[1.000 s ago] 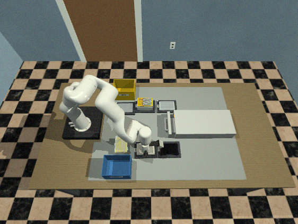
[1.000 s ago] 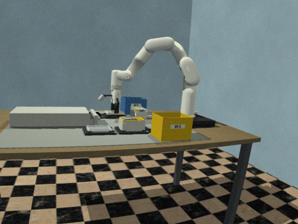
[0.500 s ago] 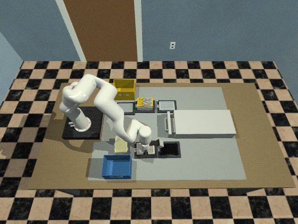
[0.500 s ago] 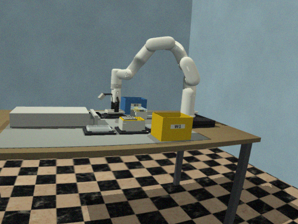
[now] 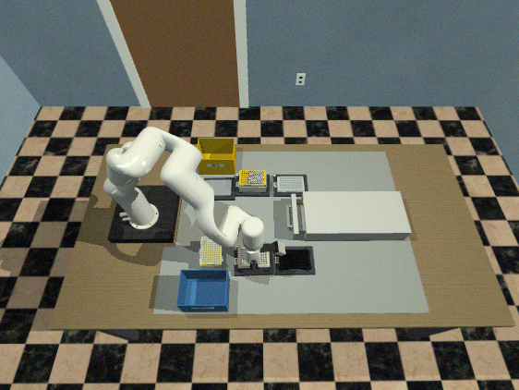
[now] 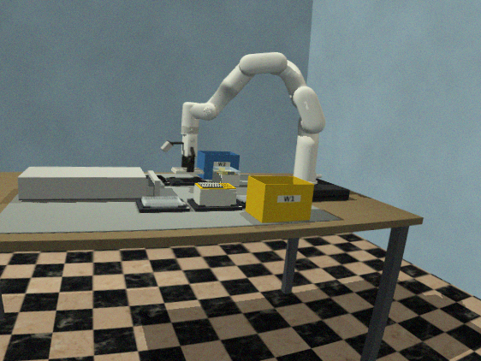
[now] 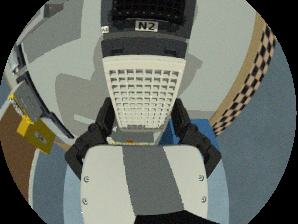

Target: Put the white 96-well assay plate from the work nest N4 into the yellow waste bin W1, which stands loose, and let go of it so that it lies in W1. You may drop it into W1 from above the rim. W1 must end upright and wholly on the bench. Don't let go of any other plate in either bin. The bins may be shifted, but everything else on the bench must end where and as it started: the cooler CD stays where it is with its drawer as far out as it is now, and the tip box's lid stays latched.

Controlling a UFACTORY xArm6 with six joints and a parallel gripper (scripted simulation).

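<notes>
The dark work nest N4 lies 60 mm below my hand. The rest, counted from my hand: white 96-well assay plate 10 mm below; then blue bin 210 mm behind, 100 mm to the right, 30 mm below; then black plate 170 mm ahead, 50 mm below, 30 mm to the right.
</notes>
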